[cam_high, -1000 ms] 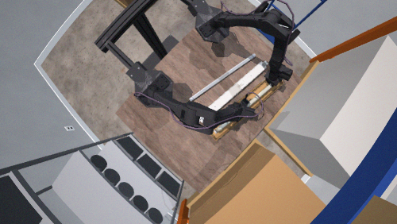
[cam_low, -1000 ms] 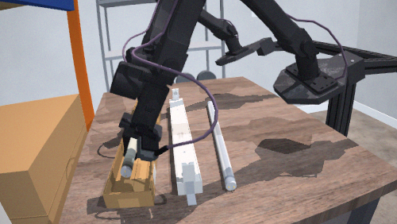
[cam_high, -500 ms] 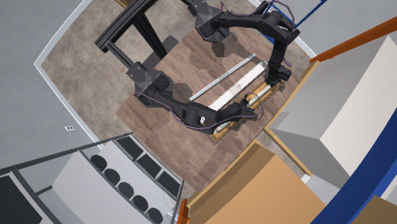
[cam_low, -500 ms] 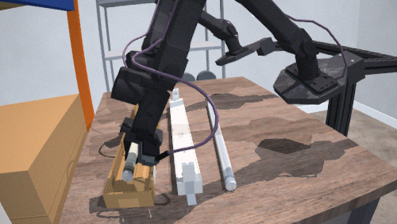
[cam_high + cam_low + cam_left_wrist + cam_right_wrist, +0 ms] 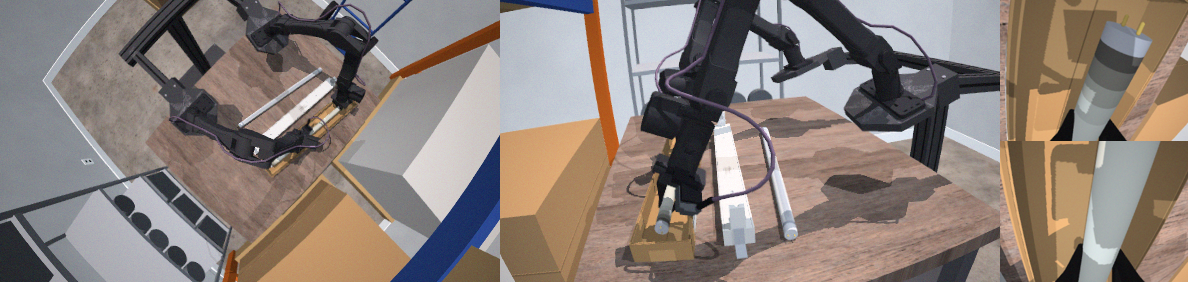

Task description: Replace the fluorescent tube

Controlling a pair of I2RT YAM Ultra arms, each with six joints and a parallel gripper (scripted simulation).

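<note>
My right hand is 12 cm to the right of the carton, 3 cm above it and 2 cm short of it. The rest, counted from my right hand: old fluorescent tube: 12 cm to the left, 2 cm ahead; then LED tube: 23 cm behind, 17 cm to the left, 4 cm below; then grey light fixture: 13 cm to the left, 11 cm behind.
</note>
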